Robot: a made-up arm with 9 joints.
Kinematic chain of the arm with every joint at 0, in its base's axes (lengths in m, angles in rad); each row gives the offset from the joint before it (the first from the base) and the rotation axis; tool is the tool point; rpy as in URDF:
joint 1: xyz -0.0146 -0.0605 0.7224 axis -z
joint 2: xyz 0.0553 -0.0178 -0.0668 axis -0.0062 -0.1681 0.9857
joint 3: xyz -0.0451 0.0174 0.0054 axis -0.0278 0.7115 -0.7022
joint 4: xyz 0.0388 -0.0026 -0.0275 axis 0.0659 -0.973 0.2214
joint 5: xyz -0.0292 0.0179 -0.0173 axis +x
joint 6: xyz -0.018 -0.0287 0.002 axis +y
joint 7: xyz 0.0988 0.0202 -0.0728 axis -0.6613 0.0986 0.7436
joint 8: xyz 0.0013 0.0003 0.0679 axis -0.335 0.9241 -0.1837
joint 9: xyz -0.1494 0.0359 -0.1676 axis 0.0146 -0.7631 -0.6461
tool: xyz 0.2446 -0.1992 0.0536 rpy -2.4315 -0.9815 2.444
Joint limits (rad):
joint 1: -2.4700..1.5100
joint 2: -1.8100..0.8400
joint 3: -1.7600..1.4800
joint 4: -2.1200..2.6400
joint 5: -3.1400..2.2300
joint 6: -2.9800..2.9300
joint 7: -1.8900..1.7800
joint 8: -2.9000..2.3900
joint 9: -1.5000..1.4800
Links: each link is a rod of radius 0.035 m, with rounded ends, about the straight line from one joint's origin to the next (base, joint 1, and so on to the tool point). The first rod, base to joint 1, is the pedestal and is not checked.
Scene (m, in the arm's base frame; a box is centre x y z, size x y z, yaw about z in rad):
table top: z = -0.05
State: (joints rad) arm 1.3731 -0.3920 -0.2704 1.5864 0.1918 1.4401 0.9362 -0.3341 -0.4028
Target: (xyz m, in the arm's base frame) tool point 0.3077 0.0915 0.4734
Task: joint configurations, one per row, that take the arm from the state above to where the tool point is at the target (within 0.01 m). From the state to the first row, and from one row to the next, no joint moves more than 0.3 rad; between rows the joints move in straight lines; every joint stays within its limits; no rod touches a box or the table.
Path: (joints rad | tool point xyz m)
1: 1.1562 -0.1469 -0.3357 1.5229 0.4423 1.4089 1.0145 -0.4986 -0.3772 | 0.3541 -0.1968 0.4818
2: 0.9393 0.0982 -0.4009 1.4593 0.6927 1.3777 1.0927 -0.6631 -0.3516 | 0.3077 0.0915 0.4734

